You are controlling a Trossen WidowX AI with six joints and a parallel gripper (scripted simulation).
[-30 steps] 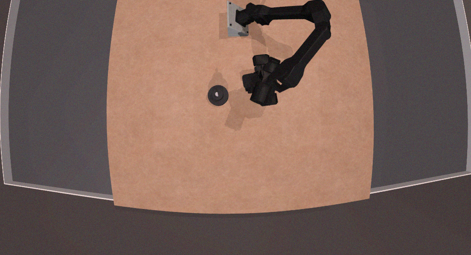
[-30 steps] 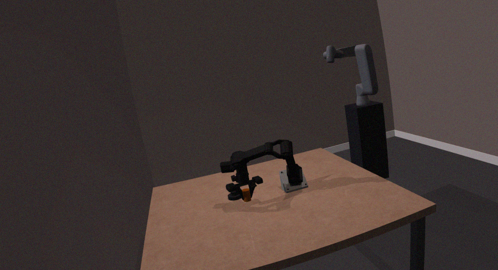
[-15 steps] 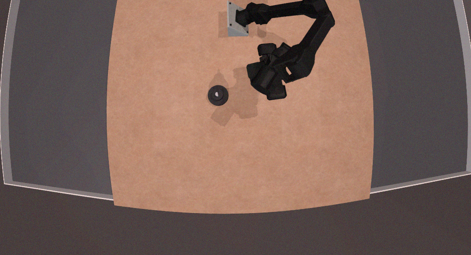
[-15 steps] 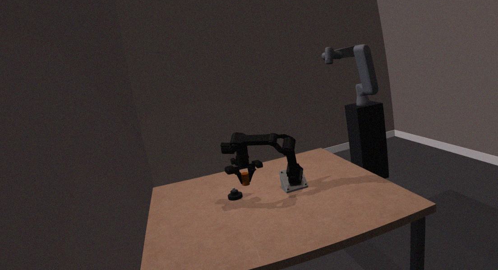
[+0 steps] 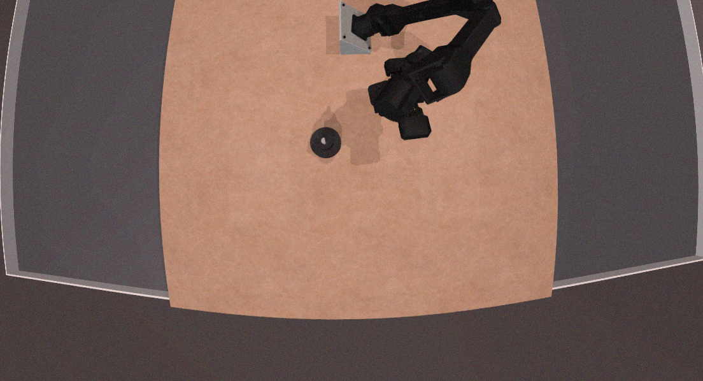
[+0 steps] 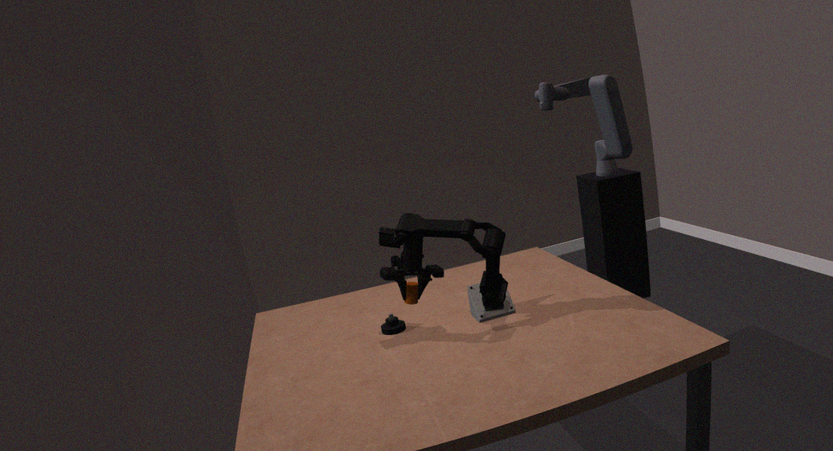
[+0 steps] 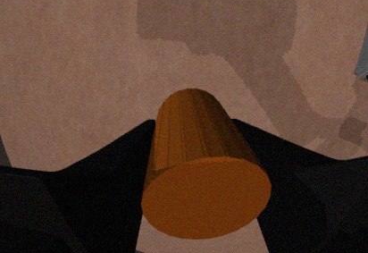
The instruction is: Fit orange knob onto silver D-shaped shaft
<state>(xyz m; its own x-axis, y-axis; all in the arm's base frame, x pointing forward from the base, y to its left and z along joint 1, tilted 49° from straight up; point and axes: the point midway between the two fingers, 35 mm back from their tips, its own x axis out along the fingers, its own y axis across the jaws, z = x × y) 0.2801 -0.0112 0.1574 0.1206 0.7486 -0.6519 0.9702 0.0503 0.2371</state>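
Right now the orange knob is 30 mm above my gripper tip and 10 mm behind it. Round my gripper tip: round black pedestal 180 mm to the right, 130 mm below, 70 mm ahead.
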